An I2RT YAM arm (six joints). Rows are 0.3 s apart.
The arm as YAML. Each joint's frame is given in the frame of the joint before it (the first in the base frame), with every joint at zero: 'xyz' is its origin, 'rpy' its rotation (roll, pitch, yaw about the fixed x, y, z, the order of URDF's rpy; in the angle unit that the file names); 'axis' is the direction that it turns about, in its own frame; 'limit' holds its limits. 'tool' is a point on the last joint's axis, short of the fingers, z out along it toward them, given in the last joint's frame.
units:
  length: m
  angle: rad
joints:
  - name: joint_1
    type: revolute
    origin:
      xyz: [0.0, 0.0, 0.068]
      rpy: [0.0, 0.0, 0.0]
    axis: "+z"
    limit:
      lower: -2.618
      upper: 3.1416
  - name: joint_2
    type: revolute
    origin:
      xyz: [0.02, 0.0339, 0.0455]
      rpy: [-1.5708, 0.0, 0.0]
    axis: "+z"
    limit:
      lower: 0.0
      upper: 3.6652
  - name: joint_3
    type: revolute
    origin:
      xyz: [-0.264, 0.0, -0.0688]
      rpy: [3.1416, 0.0, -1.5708]
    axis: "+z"
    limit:
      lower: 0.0
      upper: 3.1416
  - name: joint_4
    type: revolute
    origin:
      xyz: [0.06, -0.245, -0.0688]
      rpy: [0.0, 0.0, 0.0]
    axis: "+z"
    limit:
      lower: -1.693
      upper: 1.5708
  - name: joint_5
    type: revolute
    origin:
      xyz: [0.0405, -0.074, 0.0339]
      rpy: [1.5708, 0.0, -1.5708]
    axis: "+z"
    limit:
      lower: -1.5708
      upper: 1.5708
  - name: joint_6
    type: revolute
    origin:
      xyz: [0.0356, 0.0, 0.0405]
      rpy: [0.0, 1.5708, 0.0]
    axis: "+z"
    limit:
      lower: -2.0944
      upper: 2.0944
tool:
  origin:
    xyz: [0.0, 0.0, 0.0]
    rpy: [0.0, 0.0, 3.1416]
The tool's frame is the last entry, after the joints.
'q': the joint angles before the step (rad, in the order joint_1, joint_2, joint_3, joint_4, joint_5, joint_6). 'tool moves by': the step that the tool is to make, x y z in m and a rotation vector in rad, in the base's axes. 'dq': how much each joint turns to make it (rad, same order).
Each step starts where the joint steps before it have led.
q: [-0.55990, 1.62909, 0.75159, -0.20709, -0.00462, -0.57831]
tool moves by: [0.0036, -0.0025, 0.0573, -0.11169, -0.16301, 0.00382]
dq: [-0.00016, -0.15448, 0.05808, -0.01514, 0.00451, -0.00774]
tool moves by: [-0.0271, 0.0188, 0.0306, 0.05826, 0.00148, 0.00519]
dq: [0.00025, -0.17209, 0.00023, -0.20398, -0.04120, 0.02621]
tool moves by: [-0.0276, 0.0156, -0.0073, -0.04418, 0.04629, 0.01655]
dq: [-0.00012, -0.12567, -0.10684, -0.03569, 0.03962, -0.05056]
